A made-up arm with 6 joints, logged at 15 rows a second.
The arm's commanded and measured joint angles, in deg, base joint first. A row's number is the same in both.
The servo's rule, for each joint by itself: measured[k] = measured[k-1] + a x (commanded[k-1-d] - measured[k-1]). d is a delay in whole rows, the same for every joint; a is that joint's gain. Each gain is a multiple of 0.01, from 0.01 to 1. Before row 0 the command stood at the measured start. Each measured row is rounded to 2 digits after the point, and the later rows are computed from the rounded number. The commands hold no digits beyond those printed.
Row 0, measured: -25.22, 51.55, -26.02, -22.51, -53.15, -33.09
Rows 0 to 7, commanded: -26.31, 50.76, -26.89, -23.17, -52.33, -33.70; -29.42, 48.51, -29.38, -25.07, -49.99, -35.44; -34.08, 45.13, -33.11, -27.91, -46.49, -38.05; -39.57, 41.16, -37.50, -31.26, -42.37, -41.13; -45.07, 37.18, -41.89, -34.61, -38.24, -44.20; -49.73, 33.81, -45.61, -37.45, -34.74, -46.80; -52.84, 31.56, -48.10, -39.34, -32.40, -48.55; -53.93, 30.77, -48.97, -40.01, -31.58, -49.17
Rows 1 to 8, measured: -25.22, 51.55, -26.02, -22.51, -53.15, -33.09; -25.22, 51.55, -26.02, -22.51, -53.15, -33.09; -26.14, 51.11, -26.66, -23.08, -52.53, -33.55; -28.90, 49.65, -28.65, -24.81, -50.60, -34.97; -33.25, 47.12, -31.91, -27.51, -47.48, -37.28; -38.56, 43.78, -35.99, -30.77, -43.60, -40.17; -44.03, 40.08, -40.30, -34.11, -39.53, -43.19; -48.82, 36.57, -44.18, -37.02, -35.89, -45.90
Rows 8 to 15, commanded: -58.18, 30.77, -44.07, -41.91, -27.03, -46.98; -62.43, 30.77, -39.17, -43.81, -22.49, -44.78; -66.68, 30.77, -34.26, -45.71, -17.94, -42.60; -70.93, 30.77, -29.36, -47.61, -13.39, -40.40; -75.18, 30.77, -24.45, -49.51, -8.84, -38.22; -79.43, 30.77, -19.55, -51.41, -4.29, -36.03; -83.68, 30.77, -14.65, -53.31, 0.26, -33.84; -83.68, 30.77, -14.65, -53.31, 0.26, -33.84
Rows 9 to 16, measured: -52.20, 33.76, -47.04, -39.04, -33.24, -47.89; -53.65, 32.09, -48.45, -39.88, -31.98, -48.85; -57.46, 31.35, -45.25, -41.65, -28.22, -47.45; -61.63, 31.03, -40.81, -43.53, -23.87, -45.45; -65.87, 30.88, -36.03, -45.43, -19.36, -43.31; -70.12, 30.82, -31.16, -47.33, -14.82, -41.13; -74.37, 30.79, -26.26, -49.23, -10.28, -38.95; -78.62, 30.78, -21.36, -51.13, -5.73, -36.76
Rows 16 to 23, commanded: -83.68, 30.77, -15.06, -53.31, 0.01, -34.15; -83.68, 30.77, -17.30, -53.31, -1.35, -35.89; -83.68, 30.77, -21.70, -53.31, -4.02, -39.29; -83.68, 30.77, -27.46, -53.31, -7.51, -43.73; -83.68, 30.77, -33.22, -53.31, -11.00, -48.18; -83.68, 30.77, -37.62, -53.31, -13.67, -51.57; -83.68, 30.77, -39.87, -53.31, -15.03, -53.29; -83.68, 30.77, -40.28, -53.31, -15.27, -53.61
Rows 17 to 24, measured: -82.87, 30.77, -16.46, -53.03, -1.18, -34.57; -83.55, 30.77, -15.14, -53.27, -0.09, -34.02; -83.66, 30.77, -15.08, -53.30, -0.01, -34.12; -83.68, 30.77, -16.70, -53.31, -1.03, -35.45; -83.68, 30.77, -20.35, -53.31, -3.30, -38.33; -83.68, 30.77, -25.54, -53.31, -6.50, -42.38; -83.68, 30.77, -31.15, -53.31, -9.92, -46.73; -83.68, 30.77, -35.87, -53.31, -12.77, -50.36
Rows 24 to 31, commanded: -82.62, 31.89, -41.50, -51.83, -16.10, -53.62; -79.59, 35.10, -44.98, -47.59, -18.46, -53.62; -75.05, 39.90, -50.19, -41.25, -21.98, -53.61; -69.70, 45.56, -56.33, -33.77, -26.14, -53.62; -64.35, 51.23, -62.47, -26.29, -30.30, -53.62; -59.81, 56.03, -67.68, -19.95, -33.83, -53.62; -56.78, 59.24, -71.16, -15.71, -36.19, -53.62; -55.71, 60.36, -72.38, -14.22, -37.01, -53.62
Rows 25 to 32, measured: -83.68, 30.77, -38.79, -53.31, -14.49, -52.56; -83.68, 30.77, -39.88, -53.31, -15.08, -53.35; -82.79, 31.40, -41.06, -52.02, -15.86, -53.55; -80.10, 33.47, -43.92, -48.17, -17.84, -53.60; -75.86, 37.07, -48.50, -42.15, -20.99, -53.61; -70.69, 41.82, -54.22, -34.86, -24.90, -53.62; -65.36, 47.09, -60.24, -27.40, -29.00, -53.62; -60.70, 52.10, -65.67, -20.92, -32.67, -53.62
